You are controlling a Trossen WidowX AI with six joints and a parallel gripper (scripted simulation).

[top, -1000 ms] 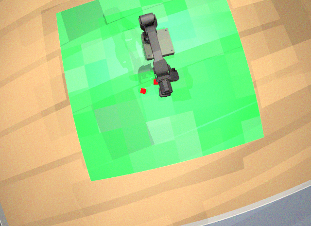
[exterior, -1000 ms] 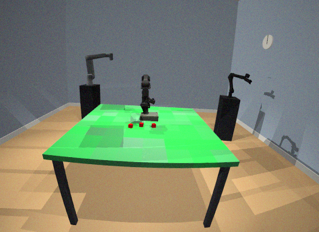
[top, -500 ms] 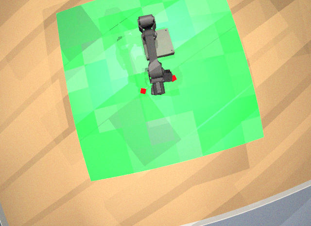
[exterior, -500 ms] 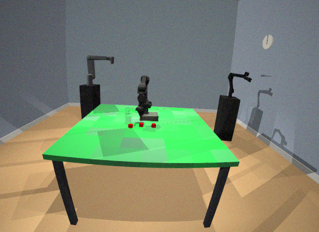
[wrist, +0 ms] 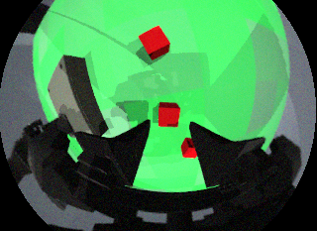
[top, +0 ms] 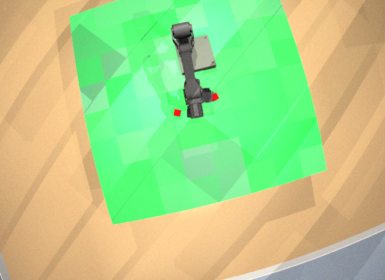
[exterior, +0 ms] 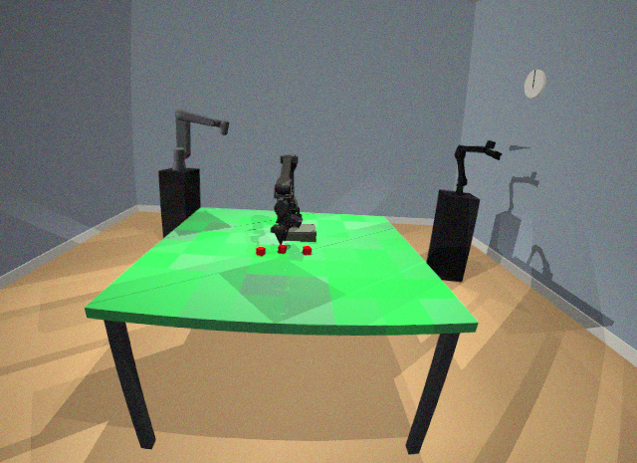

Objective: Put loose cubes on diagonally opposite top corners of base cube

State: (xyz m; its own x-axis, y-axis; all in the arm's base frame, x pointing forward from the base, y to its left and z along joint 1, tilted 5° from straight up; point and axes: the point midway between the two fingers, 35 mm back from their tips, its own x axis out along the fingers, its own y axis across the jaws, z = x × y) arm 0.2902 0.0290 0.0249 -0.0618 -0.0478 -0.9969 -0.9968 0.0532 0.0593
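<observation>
Now: the red cube 6 cm ahead of my gripper tip, 9 cm to the right of it and 3 cm below it.
</observation>
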